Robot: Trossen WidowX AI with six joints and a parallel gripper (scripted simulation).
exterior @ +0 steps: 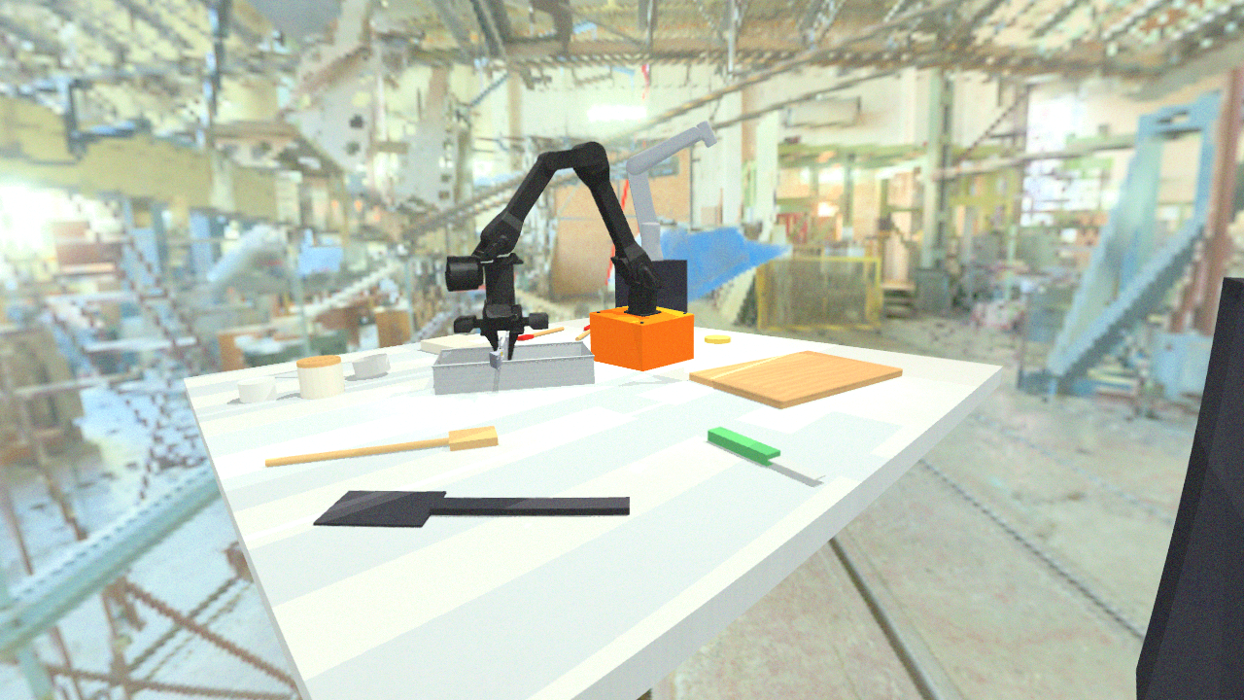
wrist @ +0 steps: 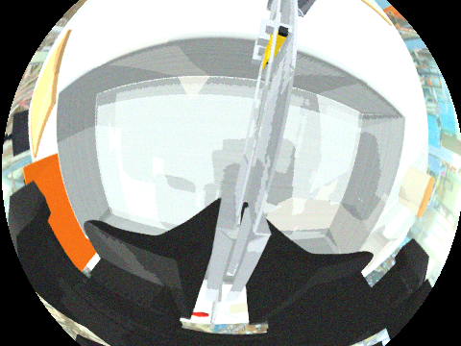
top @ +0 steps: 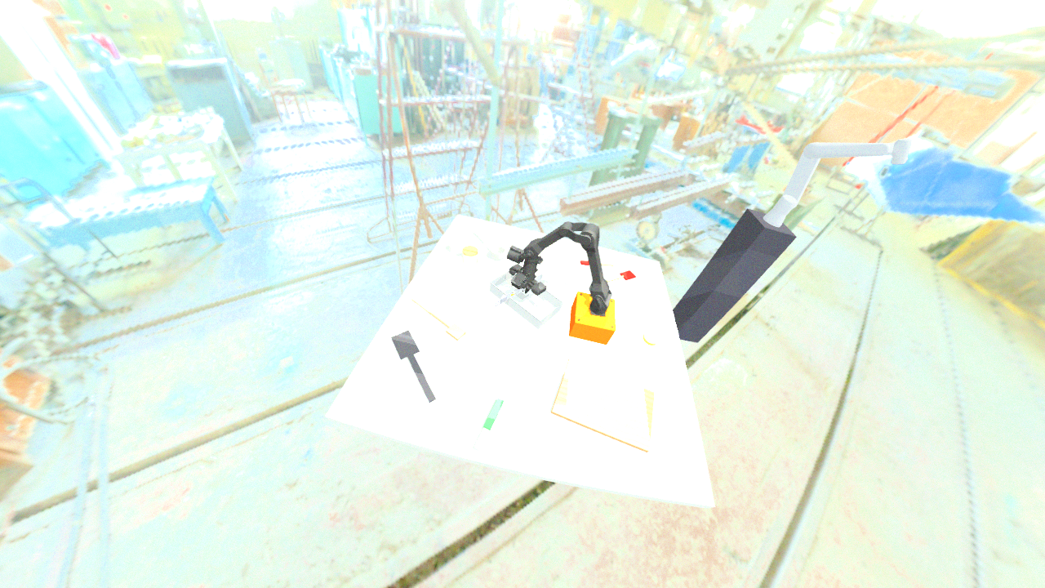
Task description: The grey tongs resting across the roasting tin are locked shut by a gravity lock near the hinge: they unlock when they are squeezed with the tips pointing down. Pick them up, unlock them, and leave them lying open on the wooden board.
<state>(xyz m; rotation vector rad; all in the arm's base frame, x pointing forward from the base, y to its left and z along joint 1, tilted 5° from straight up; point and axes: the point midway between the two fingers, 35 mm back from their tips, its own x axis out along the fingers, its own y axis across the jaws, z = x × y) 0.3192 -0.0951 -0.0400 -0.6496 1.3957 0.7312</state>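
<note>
Right now my gripper tip is 1 cm past the grey roasting tin and 2 cm to the right of it. Also, from my gripper tip: wooden board 37 cm behind, 46 cm to the left, 2 cm below; green-handled tool 4 cm ahead, 62 cm to the left, 2 cm below; black spatula 36 cm ahead, 44 cm to the left, 3 cm below.
</note>
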